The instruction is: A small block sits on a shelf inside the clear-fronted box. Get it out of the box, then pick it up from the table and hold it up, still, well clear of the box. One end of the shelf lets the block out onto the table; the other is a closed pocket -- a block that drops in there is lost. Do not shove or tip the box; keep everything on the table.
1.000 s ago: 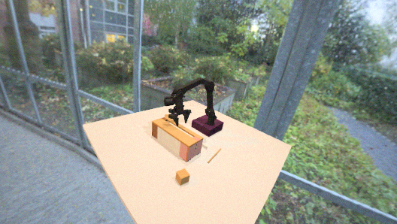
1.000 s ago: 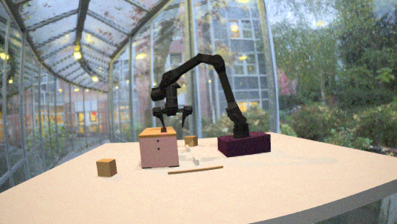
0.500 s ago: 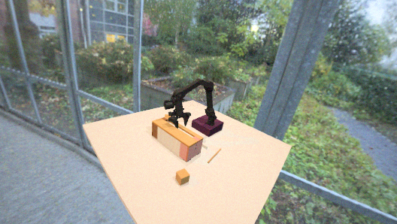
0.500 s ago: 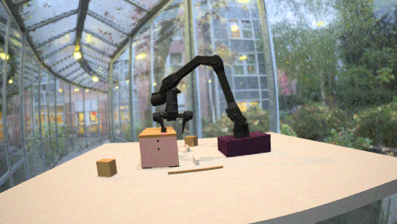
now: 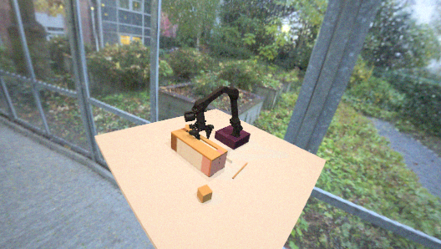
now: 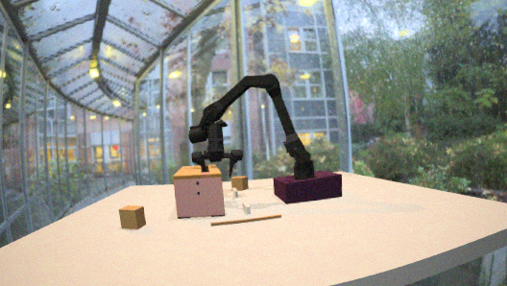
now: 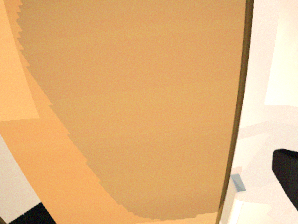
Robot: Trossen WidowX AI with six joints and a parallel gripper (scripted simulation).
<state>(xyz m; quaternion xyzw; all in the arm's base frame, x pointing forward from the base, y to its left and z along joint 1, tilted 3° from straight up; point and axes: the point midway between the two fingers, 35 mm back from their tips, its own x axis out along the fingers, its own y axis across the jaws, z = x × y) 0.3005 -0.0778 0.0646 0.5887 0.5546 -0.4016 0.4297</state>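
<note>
Right now the box is 30 mm ahead of my gripper tip, 10 mm to the left of it and 30 mm below it. The rest, counted from my gripper tip: thin wooden stick: 50 mm behind, 300 mm to the left, 80 mm below; then blue block: 50 mm ahead, 40 mm to the left.
</note>
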